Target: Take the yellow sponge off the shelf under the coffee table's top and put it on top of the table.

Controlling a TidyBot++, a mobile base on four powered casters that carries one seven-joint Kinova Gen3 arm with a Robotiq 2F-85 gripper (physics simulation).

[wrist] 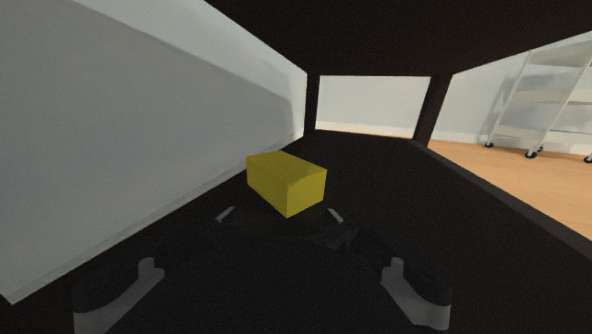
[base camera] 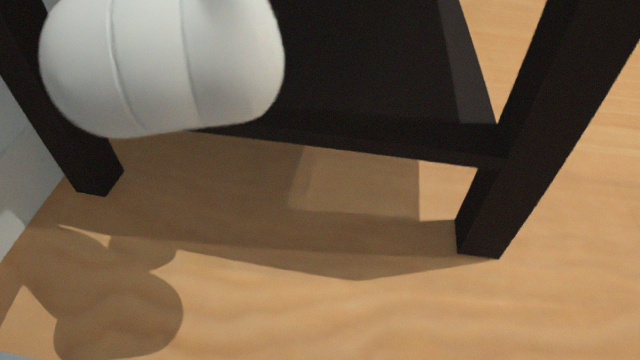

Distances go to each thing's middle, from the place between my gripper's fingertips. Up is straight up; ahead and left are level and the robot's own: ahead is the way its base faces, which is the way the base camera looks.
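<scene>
I see the yellow sponge (wrist: pixel 290 184), and it is 20 mm to the left of my hand. The sponge is also 70 mm forward of my hand and 10 mm above it.
</scene>
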